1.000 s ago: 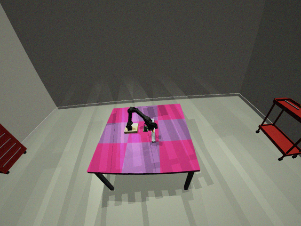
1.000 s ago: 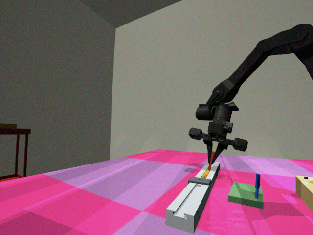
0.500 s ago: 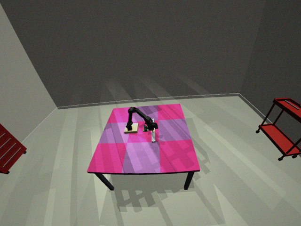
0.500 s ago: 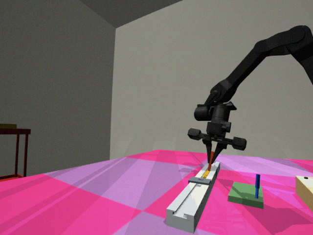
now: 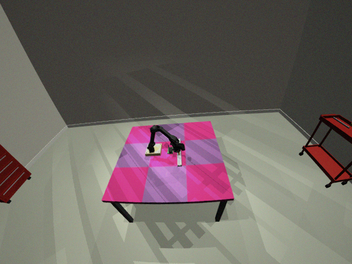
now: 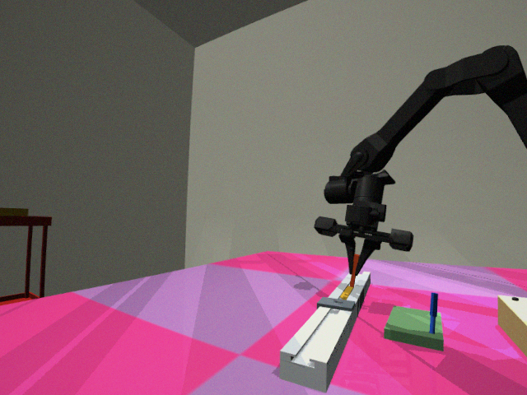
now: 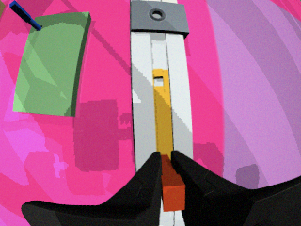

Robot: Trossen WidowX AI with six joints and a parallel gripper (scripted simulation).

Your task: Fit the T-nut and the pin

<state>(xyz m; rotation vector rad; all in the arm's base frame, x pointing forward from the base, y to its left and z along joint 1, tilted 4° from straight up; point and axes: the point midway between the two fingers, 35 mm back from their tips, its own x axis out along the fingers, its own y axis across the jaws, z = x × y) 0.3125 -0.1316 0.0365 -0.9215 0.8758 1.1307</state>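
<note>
Right now my gripper tip is 10 cm past the blue pin, 15 cm to the right of it and 3 cm above it. The rest, counted from my gripper tip: green tray: 9 cm behind, 13 cm to the left, 5 cm below.
</note>
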